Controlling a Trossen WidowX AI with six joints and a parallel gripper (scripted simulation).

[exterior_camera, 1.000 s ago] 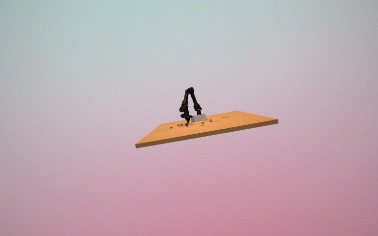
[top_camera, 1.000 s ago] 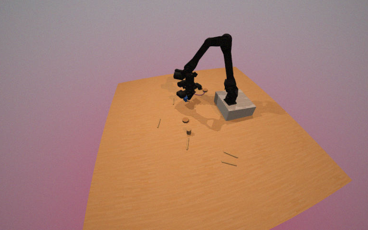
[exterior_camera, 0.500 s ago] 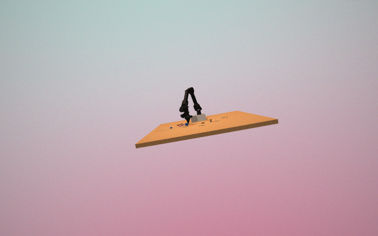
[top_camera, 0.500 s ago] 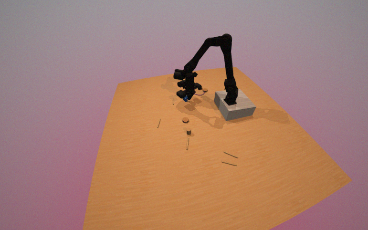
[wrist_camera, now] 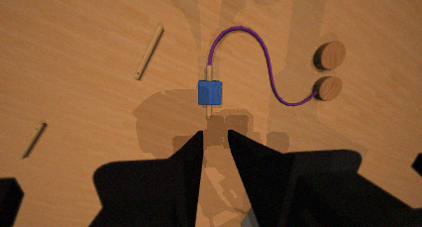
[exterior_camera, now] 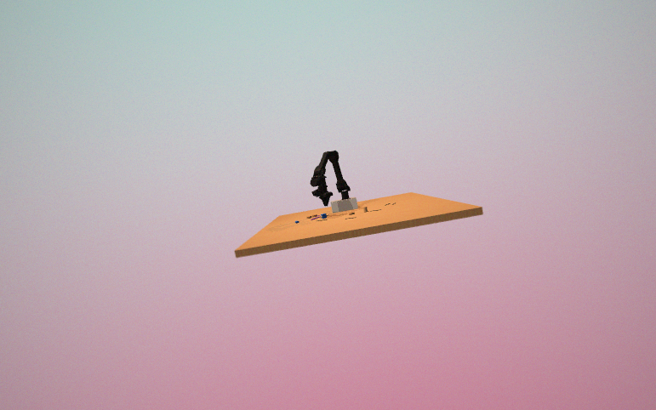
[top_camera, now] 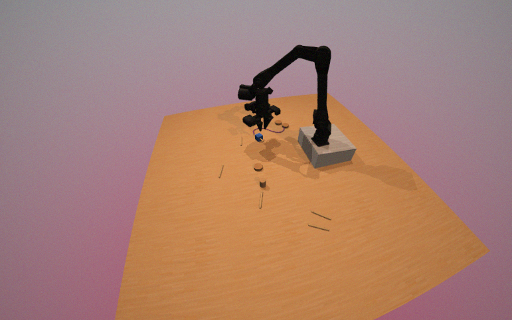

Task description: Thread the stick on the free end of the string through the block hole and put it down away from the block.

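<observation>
The blue block lies 10 mm ahead of my gripper tip, 30 mm to the right of it and 70 mm below it. The rest, counted from my gripper tip: small wooden cylinder: 100 mm ahead, 260 mm to the left, 60 mm below; then thin stick: 10 mm ahead, 40 mm to the right, 70 mm below.
</observation>
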